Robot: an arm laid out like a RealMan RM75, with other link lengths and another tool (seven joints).
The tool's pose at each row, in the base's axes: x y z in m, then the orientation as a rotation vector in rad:
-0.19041, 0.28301, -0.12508, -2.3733, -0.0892, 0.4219
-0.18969, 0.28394, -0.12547, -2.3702, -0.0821, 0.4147
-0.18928, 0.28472, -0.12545, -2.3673, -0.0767, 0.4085
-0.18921, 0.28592, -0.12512, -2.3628, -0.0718, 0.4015
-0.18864, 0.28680, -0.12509, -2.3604, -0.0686, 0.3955
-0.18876, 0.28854, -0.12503, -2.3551, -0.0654, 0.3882
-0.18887, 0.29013, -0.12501, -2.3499, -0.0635, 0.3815
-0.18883, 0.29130, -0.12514, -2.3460, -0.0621, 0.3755
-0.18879, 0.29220, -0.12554, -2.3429, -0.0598, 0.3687
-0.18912, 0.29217, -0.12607, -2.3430, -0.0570, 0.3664
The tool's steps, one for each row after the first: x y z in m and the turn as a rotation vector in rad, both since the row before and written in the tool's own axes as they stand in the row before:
0.00095, -0.00047, 0.00064, 0.0048, 0.0068, 0.0024
0.00052, -0.00061, 0.00036, 0.0042, 0.0057, 0.0015
0.00018, -0.00111, 0.00053, 0.0058, 0.0059, 0.0007
0.00068, -0.00070, 0.00038, 0.0034, 0.0050, 0.0001
0.00015, -0.00131, 0.00115, 0.0063, 0.0056, -0.0007
0.00014, -0.00116, 0.00108, 0.0060, 0.0048, -0.0014
0.00025, -0.00076, 0.00086, 0.0046, 0.0043, -0.0014
0.00028, -0.00037, 0.00087, 0.0040, 0.0053, -0.0009
-0.00019, 0.00041, 0.00043, 0.0005, 0.0025, 0.0013

